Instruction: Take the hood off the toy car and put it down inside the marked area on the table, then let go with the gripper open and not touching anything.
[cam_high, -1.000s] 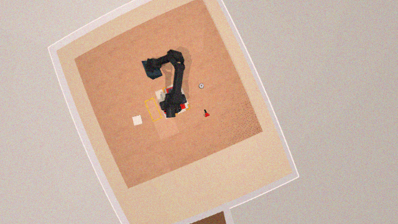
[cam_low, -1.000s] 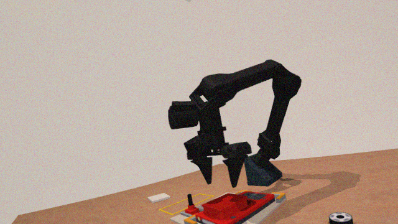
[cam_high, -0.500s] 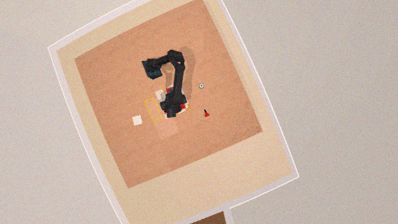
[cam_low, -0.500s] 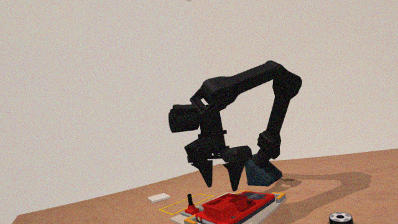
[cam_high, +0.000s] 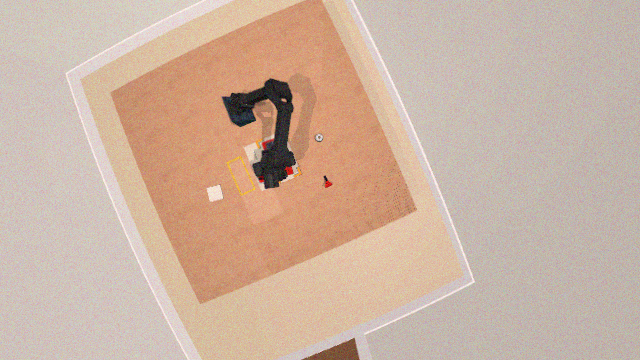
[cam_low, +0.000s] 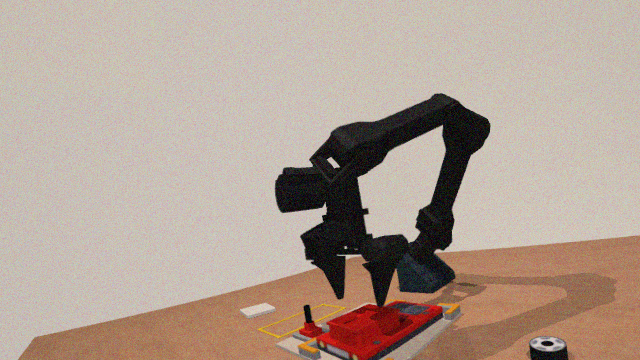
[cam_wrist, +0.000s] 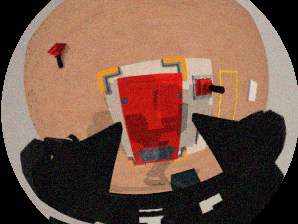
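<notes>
Right now my gripper tip is 3 cm above the hood. The rest, counted from my gripper tip: wheel (9 cm behind, 23 cm to the left, 6 cm below); then pale flat piece (4 cm ahead, 37 cm to the right, 7 cm below).
</notes>
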